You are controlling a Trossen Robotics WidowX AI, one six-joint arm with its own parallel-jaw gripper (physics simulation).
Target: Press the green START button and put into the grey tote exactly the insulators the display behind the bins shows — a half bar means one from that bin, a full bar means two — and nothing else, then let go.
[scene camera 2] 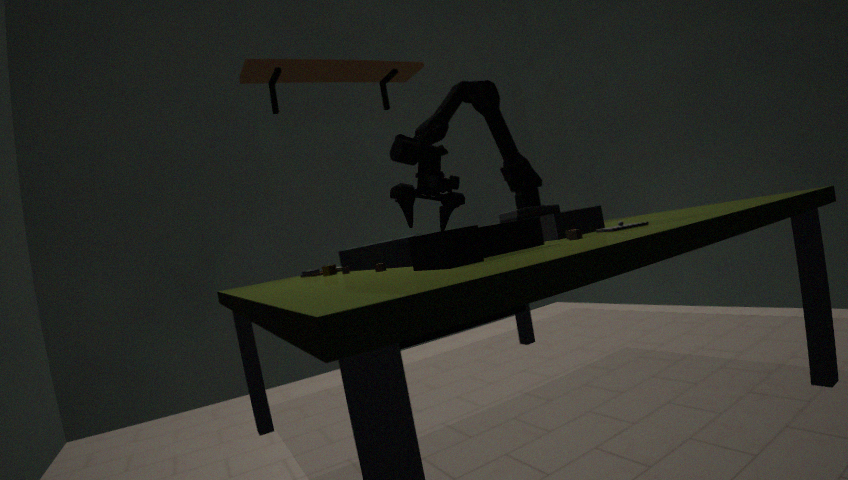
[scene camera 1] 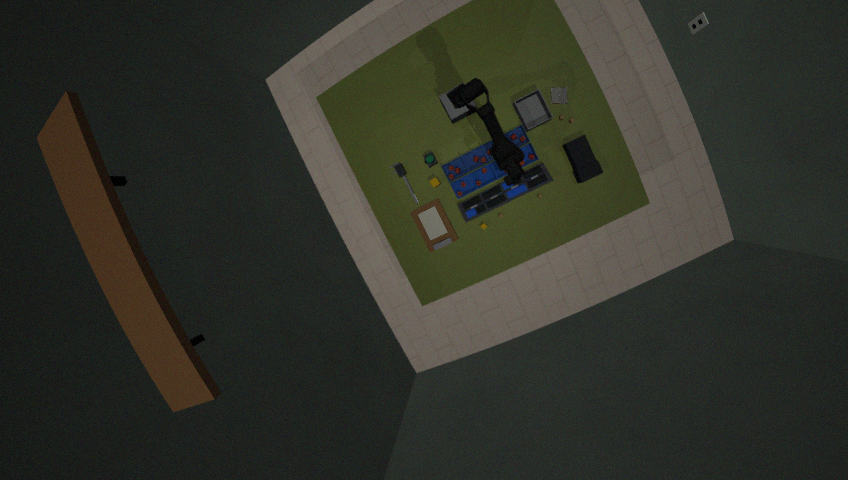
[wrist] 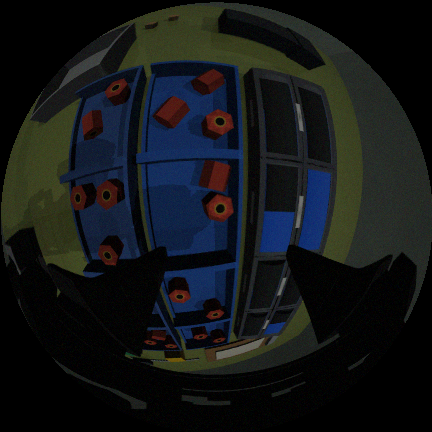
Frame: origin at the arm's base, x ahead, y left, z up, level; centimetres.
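Seen in the pictures: gripper, fingertip midpoint: (scene camera 2: 426, 229) (scene camera 1: 504, 170) (wrist: 229, 253); arm's base at its link origin: (scene camera 2: 529, 208) (scene camera 1: 459, 100).
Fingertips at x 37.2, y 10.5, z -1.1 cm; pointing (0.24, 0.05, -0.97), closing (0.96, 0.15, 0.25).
Offsets run from my fingertips to a thing's top centre.
My gripper (scene camera 2: 426, 227) (wrist: 228, 253) is open and empty, above the bin row beside the display. In scene camera 1 the arm hides its fingers. Blue bins (scene camera 1: 470, 178) (wrist: 175, 215) stand in two rows and hold red-orange hexagonal insulators. In the wrist view, the display-side bin second from the top holds two: one insulator @[dy +4.8, dx -0.3, dz -4.3 cm] (wrist: 215, 175) on its side and one insulator @[dy +2.1, dx +0.3, dz -4.2 cm] (wrist: 218, 207) showing its ring. The display (scene camera 1: 493, 195) (wrist: 279, 115) shows blue half and full bars. The grey tote @[dy +21.5, dx -23.4, dz -1.8 cm] (scene camera 1: 532, 111) (wrist: 85, 70) shows no insulator on its visible floor. The green button @[dy -32.3, dx -16.2, dz -3.1 cm] (scene camera 1: 430, 158) is beyond the bins' other end.
A black box @[dy +38.0, dx +5.1, dz -1.6 cm] (scene camera 1: 581, 158) (wrist: 270, 30) stands near the tote's side of the display. A grey plate @[dy +36.6, dx -27.4, dz -5.6 cm] (scene camera 1: 559, 95) and small brown blocks @[dy +34.4, dx -16.7, dz -5.5 cm] (scene camera 1: 560, 117) (wrist: 151, 25) lie by the tote. Yellow cubes @[dy -33.4, dx -4.4, dz -3.3 cm] (scene camera 1: 434, 182) @[dy -16.3, dx +23.4, dz -4.6 cm] (scene camera 1: 483, 226) and a wooden-framed board @[dy -40.6, dx +16.4, dz -5.4 cm] (scene camera 1: 432, 223) lie at the other end.
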